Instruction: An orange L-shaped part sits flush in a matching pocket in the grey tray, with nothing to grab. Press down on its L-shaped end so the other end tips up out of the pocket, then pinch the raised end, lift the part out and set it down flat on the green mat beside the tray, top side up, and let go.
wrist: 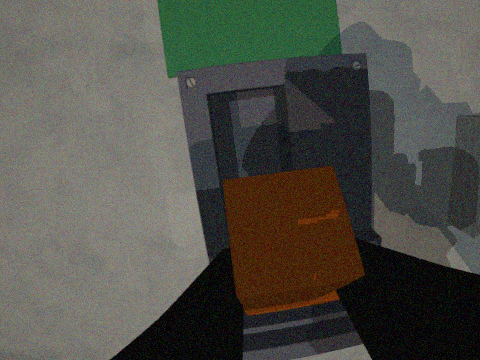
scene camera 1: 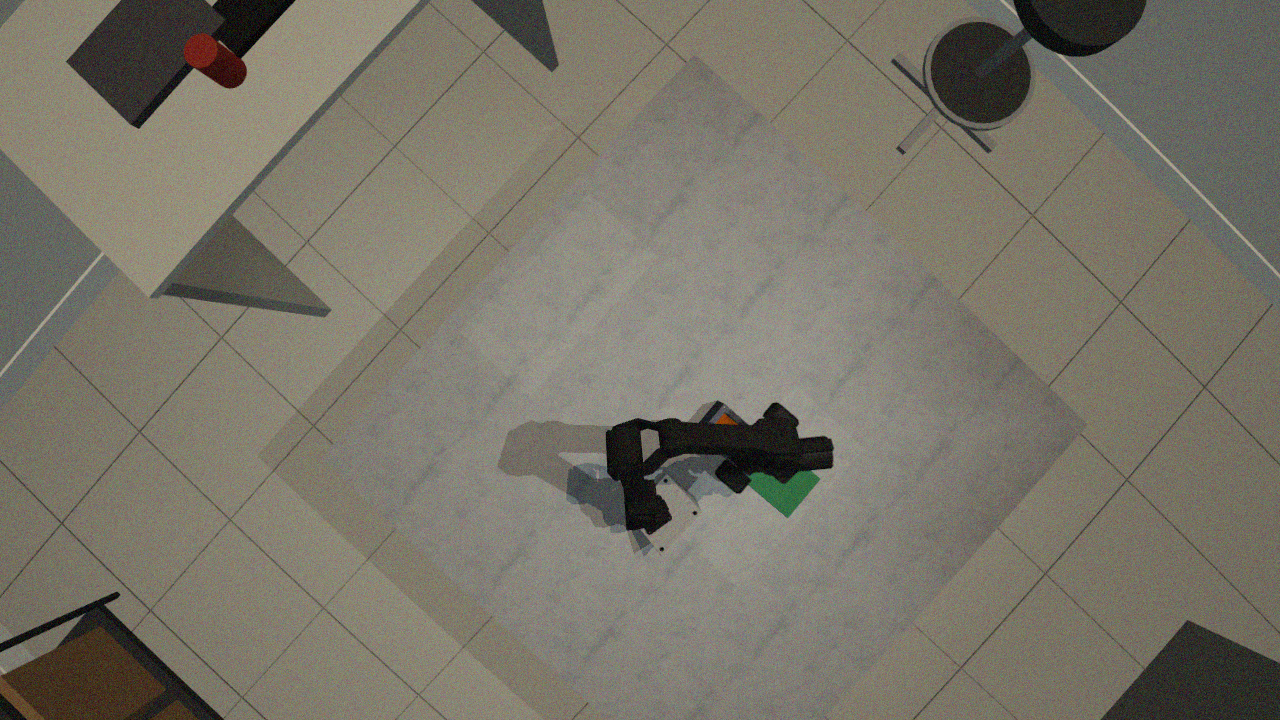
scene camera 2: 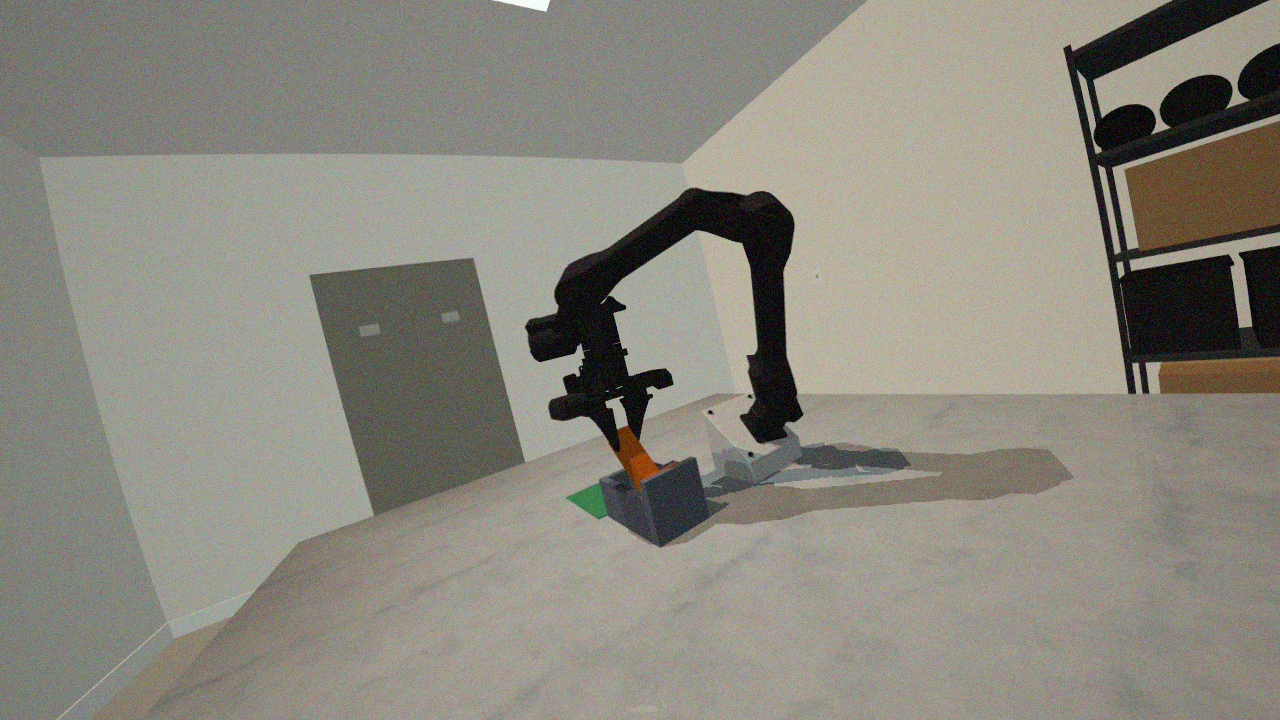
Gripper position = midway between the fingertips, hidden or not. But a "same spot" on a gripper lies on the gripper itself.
The gripper shows in the wrist view (280, 253), in scene camera 1 and in scene camera 2. The same spot on a green mat: (wrist: 190, 42) is (scene camera 2: 603, 510). One and the same spot on the gripper: (scene camera 1: 737, 460) is (scene camera 2: 641, 390).
